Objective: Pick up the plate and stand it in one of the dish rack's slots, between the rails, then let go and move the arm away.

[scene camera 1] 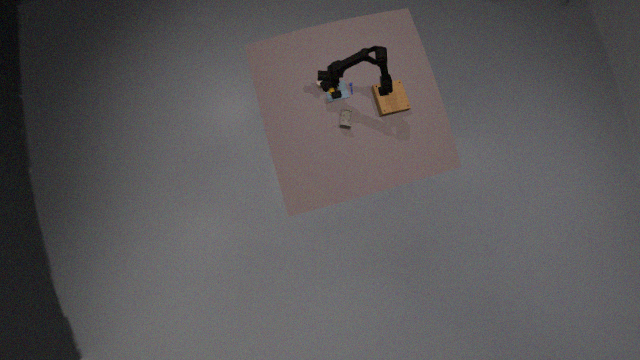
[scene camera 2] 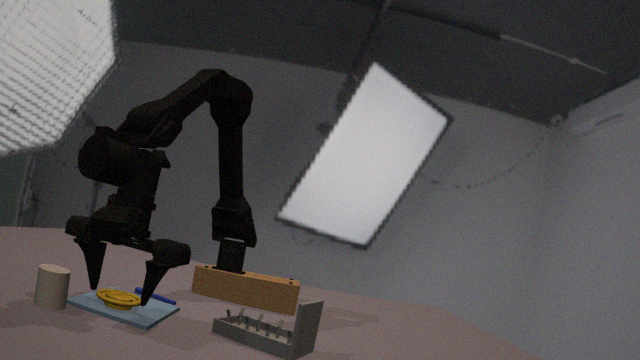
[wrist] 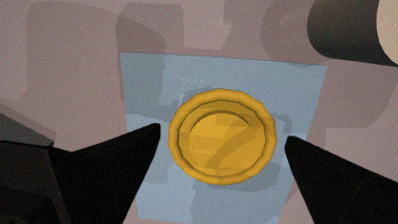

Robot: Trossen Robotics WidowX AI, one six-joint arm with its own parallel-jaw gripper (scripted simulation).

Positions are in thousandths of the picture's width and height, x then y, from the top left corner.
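My gripper, which I see at (scene camera 2: 184,826) and again at (wrist: 562,609), is open and holds nothing. There is a plate (wrist: 559,609) here. I can see a beige cylinder (scene camera 2: 82,790) as well.
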